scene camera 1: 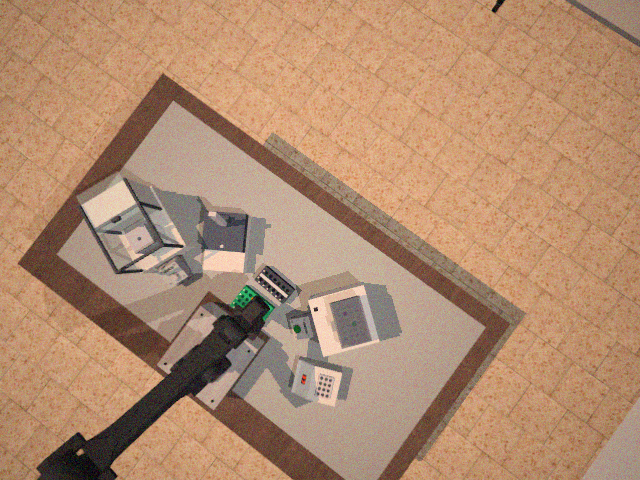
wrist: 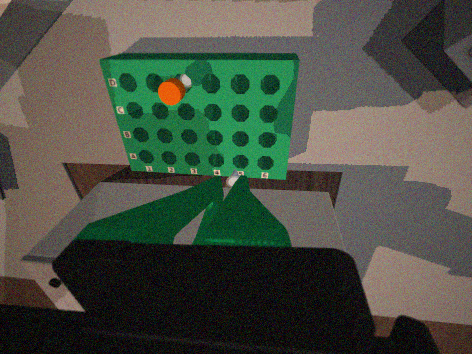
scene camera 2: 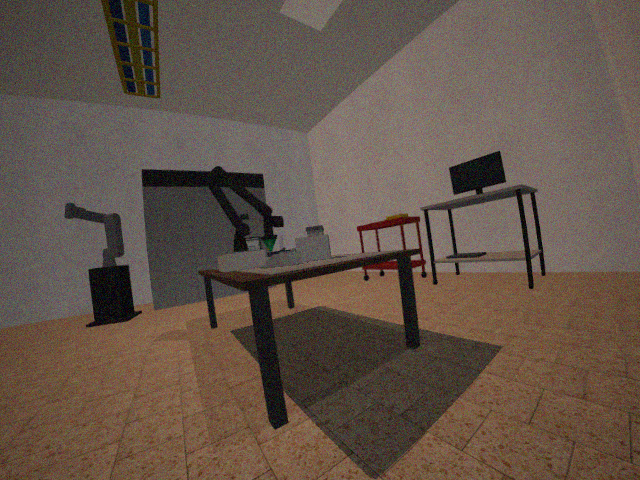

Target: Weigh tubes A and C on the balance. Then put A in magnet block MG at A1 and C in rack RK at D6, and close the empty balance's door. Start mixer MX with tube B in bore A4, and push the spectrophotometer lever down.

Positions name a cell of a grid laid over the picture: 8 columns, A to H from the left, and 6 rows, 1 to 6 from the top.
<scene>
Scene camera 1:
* glass-box balance: B3
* white mixer: E5
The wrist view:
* my gripper: D4
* spectrophotometer: A1
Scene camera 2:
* white mixer: D4
</scene>
